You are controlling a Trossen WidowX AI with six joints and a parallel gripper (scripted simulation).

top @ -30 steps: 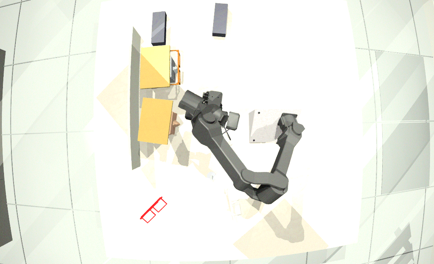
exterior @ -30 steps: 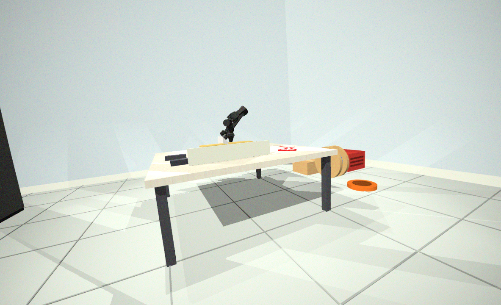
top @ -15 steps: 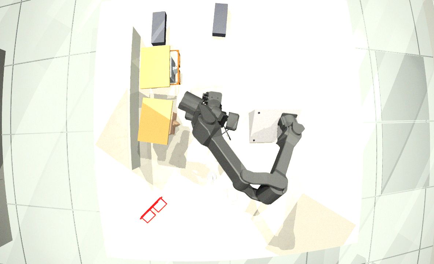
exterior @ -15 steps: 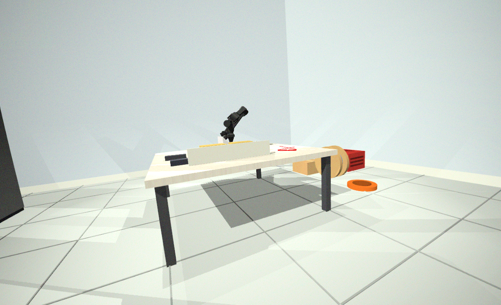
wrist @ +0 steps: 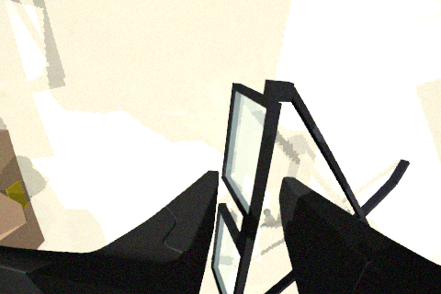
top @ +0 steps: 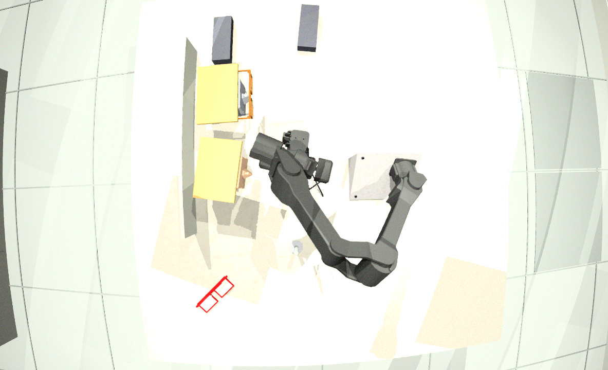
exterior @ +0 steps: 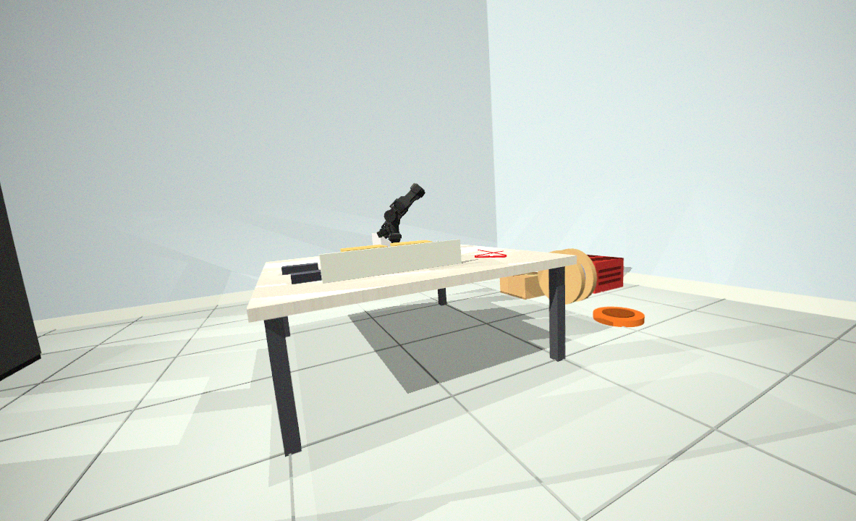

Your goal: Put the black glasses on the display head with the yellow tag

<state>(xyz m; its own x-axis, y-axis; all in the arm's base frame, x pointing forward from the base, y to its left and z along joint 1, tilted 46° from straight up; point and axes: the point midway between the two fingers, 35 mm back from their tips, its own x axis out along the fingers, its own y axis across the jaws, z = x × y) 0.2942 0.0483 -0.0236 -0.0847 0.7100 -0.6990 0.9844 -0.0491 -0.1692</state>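
The glasses lies 3 cm behind my gripper tip, 4 cm to the left of it and 3 cm below it. The rest, counted from my gripper tip: skin-coloured head 19 cm ahead, 3 cm to the left, 1 cm above; then small grey cylinder 2 cm behind, 24 cm to the left, 2 cm below; then grey head 21 cm ahead, 19 cm to the right, 1 cm above.
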